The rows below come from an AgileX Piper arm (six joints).
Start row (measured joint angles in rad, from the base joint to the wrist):
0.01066, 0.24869, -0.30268, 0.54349, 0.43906, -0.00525
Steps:
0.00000, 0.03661, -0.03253, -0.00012, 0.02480, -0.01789
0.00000, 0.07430, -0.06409, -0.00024, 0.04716, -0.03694
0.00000, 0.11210, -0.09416, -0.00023, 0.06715, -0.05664
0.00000, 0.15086, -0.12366, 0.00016, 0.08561, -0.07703
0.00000, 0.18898, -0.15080, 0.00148, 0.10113, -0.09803
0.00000, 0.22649, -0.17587, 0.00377, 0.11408, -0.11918
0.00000, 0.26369, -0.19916, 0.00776, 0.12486, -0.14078
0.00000, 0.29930, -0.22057, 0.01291, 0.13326, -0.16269
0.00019, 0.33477, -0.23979, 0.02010, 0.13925, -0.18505
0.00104, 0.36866, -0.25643, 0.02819, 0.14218, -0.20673
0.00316, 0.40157, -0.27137, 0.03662, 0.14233, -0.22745
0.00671, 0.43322, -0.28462, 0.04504, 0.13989, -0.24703
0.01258, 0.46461, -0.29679, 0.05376, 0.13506, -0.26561
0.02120, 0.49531, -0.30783, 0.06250, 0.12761, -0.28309
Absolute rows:
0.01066, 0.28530, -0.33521, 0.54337, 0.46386, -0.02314
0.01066, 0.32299, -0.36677, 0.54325, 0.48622, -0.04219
0.01066, 0.36079, -0.39684, 0.54326, 0.50621, -0.06189
0.01066, 0.39955, -0.42634, 0.54365, 0.52467, -0.08228
0.01066, 0.43767, -0.45348, 0.54497, 0.54019, -0.10328
0.01066, 0.47518, -0.47855, 0.54726, 0.55314, -0.12443
0.01066, 0.51238, -0.50184, 0.55125, 0.56392, -0.14603
0.01066, 0.54799, -0.52325, 0.55640, 0.57232, -0.16794
0.01085, 0.58346, -0.54247, 0.56359, 0.57831, -0.19030
0.01170, 0.61735, -0.55911, 0.57168, 0.58124, -0.21198
0.01382, 0.65026, -0.57405, 0.58011, 0.58139, -0.23270
0.01737, 0.68191, -0.58730, 0.58853, 0.57895, -0.25228
0.02324, 0.71330, -0.59947, 0.59725, 0.57412, -0.27086
0.03186, 0.74400, -0.61051, 0.60599, 0.56667, -0.28834

